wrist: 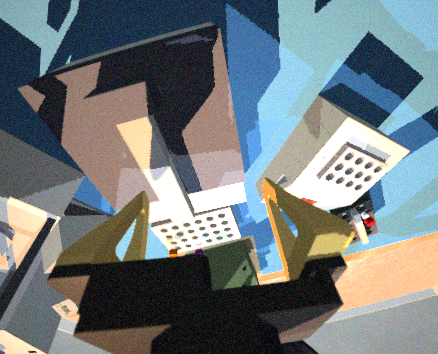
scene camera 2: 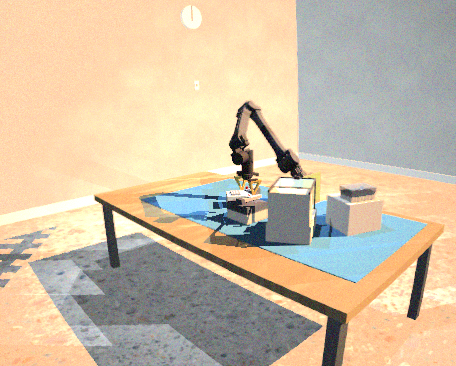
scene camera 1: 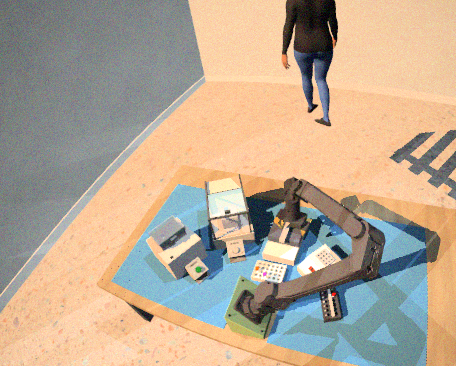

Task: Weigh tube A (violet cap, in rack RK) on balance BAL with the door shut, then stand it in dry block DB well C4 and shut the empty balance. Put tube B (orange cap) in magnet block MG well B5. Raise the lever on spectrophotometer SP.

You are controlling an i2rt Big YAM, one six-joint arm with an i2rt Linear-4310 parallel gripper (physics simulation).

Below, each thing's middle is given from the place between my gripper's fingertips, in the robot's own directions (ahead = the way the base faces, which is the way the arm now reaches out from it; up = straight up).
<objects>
Now: hand 6 cm above the lever instrument [scene camera 1: 283, 245] and 3 cm to the right of it. From my hand the other things lie so: grey-topped white box [scene camera 2: 355, 210] 46 cm to the left, 23 cm behind, 2 cm below; then print button box [wrist: 79, 218] 22 cm to the left, 11 cm behind, 7 cm below; then glass-box balance [scene camera 1: 228, 215] 31 cm to the left, 2 cm ahead.
</objects>
